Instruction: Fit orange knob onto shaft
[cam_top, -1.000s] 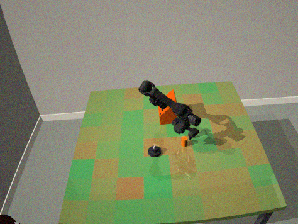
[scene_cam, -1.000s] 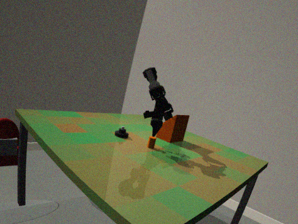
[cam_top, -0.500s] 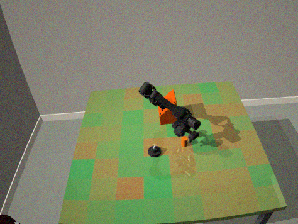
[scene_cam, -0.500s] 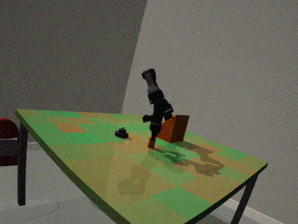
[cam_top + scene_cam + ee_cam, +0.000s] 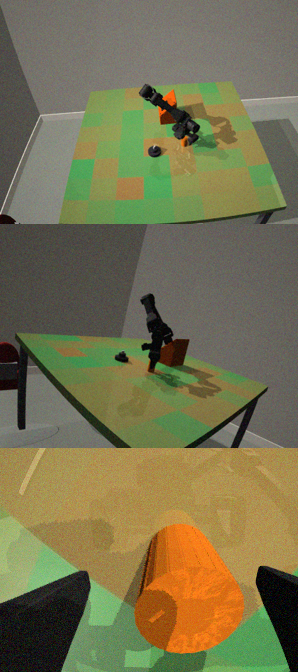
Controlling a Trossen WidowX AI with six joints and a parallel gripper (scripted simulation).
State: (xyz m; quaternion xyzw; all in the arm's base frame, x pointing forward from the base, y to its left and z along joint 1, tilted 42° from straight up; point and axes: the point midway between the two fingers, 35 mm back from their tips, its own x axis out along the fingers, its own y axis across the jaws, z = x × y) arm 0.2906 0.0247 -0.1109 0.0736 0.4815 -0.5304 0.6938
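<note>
The orange knob is 10 mm above my gripper tip. The rest, counted from my gripper tip: round pedestal: 210 mm to the right, 30 mm ahead.
</note>
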